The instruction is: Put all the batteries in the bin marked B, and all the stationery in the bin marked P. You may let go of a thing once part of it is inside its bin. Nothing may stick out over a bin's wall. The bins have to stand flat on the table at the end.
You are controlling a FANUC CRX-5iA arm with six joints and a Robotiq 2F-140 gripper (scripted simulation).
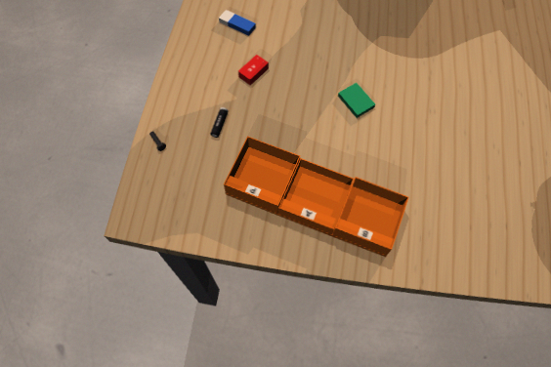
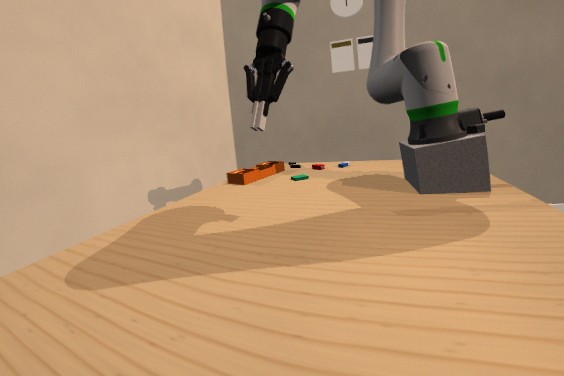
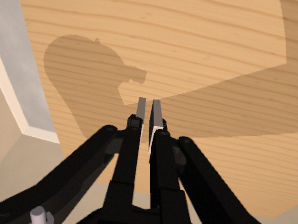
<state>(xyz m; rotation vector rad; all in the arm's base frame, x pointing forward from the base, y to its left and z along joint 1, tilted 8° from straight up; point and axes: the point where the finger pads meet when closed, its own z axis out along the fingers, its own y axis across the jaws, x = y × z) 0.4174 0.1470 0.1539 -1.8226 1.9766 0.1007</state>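
Right now my hand is 150 mm short of the orange bin row, 340 mm to the left of it and 200 mm above it. From my hand the other things lie so: red battery pack (80 mm behind, 440 mm to the right, 210 mm below); black cylindrical battery (30 mm ahead, 490 mm to the right, 210 mm below); green pad (30 mm behind, 270 mm to the right, 210 mm below).
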